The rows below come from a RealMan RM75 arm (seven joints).
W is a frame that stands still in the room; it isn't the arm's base.
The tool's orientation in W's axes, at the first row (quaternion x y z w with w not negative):
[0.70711 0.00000 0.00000 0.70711]
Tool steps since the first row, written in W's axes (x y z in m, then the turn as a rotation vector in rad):
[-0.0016 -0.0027 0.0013 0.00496 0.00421 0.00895]
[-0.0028 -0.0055 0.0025 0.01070 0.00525 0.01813]
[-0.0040 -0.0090 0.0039 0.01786 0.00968 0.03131]
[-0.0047 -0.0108 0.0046 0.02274 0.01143 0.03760]
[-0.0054 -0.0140 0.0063 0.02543 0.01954 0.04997]
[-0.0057 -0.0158 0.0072 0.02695 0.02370 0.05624]
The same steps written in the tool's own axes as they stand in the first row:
[-0.0016 0.0013 0.0027 0.00496 0.00895 -0.00421]
[-0.0028 0.0025 0.0055 0.01070 0.01813 -0.00525]
[-0.0040 0.0039 0.0090 0.01786 0.03131 -0.00968]
[-0.0047 0.0046 0.0108 0.02274 0.03760 -0.01143]
[-0.0054 0.0063 0.0140 0.02543 0.04997 -0.01954]
[-0.0057 0.0072 0.0158 0.02695 0.05624 -0.02370]

